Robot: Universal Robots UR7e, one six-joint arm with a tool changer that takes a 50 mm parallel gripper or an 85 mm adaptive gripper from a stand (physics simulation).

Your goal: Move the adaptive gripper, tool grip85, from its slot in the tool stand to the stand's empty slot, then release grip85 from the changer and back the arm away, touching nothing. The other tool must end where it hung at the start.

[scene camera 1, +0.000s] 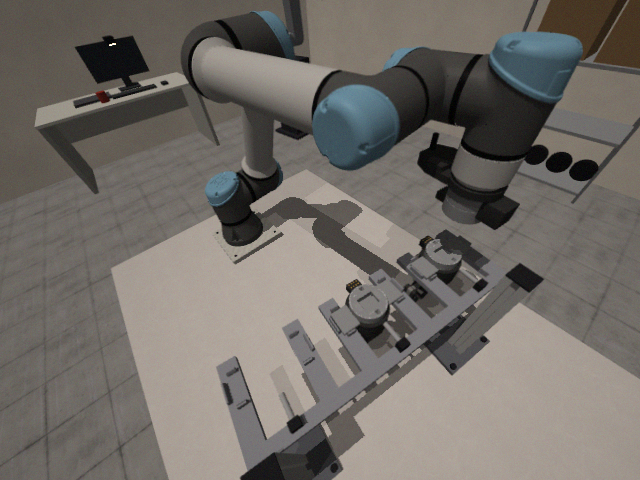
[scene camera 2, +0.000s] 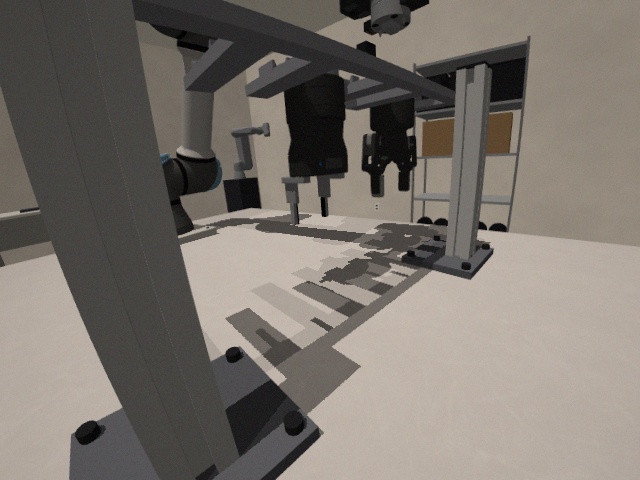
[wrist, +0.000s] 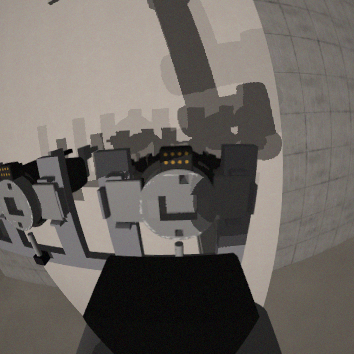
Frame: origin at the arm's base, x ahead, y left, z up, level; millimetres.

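Where they show: hand, tool point: (scene camera 2: pixel 390 24); arm's base, link origin: (scene camera 1: pixel 243 231).
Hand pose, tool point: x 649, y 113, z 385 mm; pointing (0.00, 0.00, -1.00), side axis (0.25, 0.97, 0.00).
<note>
Each offset is from my tool point to the centre of the thing. "spot": to the spot under its first point.
The adaptive gripper grip85 (scene camera 2: pixel 390 183) hangs in the stand slot by the far post, its fingers apart and empty; its round top plate @(spot: 103 mm down, 9 mm ahead, 30 mm right) (scene camera 1: pixel 440 264) (wrist: pixel 170 230) lies bare, partly shadowed. The arm's changer (scene camera 1: pixel 461 209) (scene camera 2: pixel 390 19) is above grip85, with a visible gap and no tool on it. The parallel gripper, the other tool @(198 mm down, 49 mm back, 174 mm right) (scene camera 1: pixel 368 310) (scene camera 2: pixel 315 126) (wrist: pixel 27 202), hangs in the middle slot. The tool stand (scene camera 1: pixel 356 379) (scene camera 2: pixel 336 54) (wrist: pixel 120 242) has its empty slot at the near end in scene view 1, between two support arms.
The far stand post @(spot: 216 mm down, 122 mm ahead, 7 mm left) (scene camera 1: pixel 485 316) (scene camera 2: pixel 467 165) rises beside grip85's slot. The near post @(spot: 232 mm down, 19 mm ahead, 427 mm right) (scene camera 2: pixel 124 222) stands at the other end. The arm's base (scene camera 1: pixel 242 227) is bolted to the table behind the stand. A desk (scene camera 1: pixel 134 113) and a shelf unit (scene camera 2: pixel 521 134) stand farther away.
</note>
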